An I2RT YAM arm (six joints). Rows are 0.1 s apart.
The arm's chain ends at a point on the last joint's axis. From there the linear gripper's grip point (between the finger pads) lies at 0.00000 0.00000 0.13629 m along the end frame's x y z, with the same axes.
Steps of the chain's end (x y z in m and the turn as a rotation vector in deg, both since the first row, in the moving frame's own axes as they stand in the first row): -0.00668, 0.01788, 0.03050, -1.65, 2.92, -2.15; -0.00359, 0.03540, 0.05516, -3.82, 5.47, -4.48; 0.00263, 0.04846, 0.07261, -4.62, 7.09, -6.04; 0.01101, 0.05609, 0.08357, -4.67, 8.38, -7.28; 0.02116, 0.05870, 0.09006, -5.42, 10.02, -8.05; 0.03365, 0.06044, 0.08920, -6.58, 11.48, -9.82
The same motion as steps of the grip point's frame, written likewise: 0.00033, 0.02167, 0.03027, -1.65, 2.92, -2.15; 0.00973, 0.04395, 0.05424, -3.82, 5.47, -4.48; 0.01998, 0.05850, 0.07113, -4.62, 7.09, -6.04; 0.03150, 0.06586, 0.08167, -4.67, 8.38, -7.28; 0.04566, 0.06980, 0.08738, -5.42, 10.02, -8.05; 0.06191, 0.07355, 0.08559, -6.58, 11.48, -9.82
